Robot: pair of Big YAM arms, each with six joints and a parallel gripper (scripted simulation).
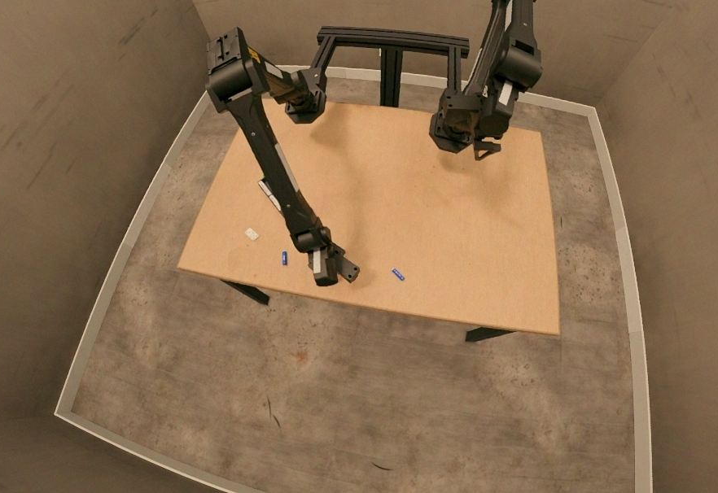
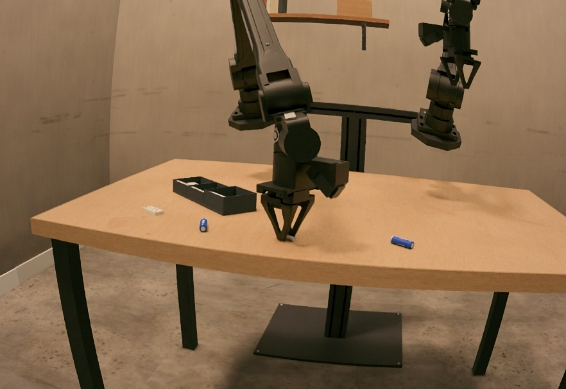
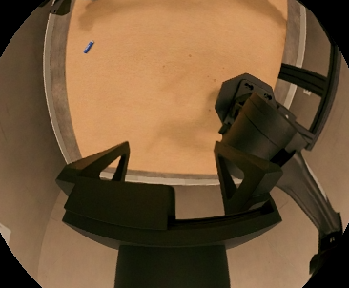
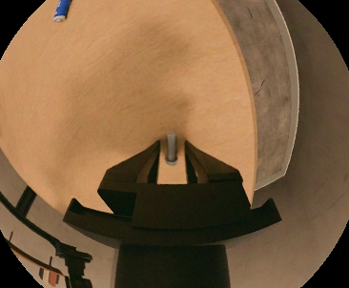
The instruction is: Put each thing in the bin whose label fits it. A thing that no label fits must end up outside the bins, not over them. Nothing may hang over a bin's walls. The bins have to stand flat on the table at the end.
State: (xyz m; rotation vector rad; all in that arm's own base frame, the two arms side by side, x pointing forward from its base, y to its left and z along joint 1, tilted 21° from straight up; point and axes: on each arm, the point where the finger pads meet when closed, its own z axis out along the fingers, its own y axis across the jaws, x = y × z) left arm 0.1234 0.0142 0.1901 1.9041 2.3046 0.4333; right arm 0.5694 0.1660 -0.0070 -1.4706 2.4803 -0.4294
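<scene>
Now: right hand 10 mm to the left of the white bolt. Round my right hand: eraser (250 mm behind, 310 mm to the right); black bin tray (200 mm behind, 240 mm to the right, 10 mm above); flat white block (40 mm behind, 310 mm to the right).
</scene>
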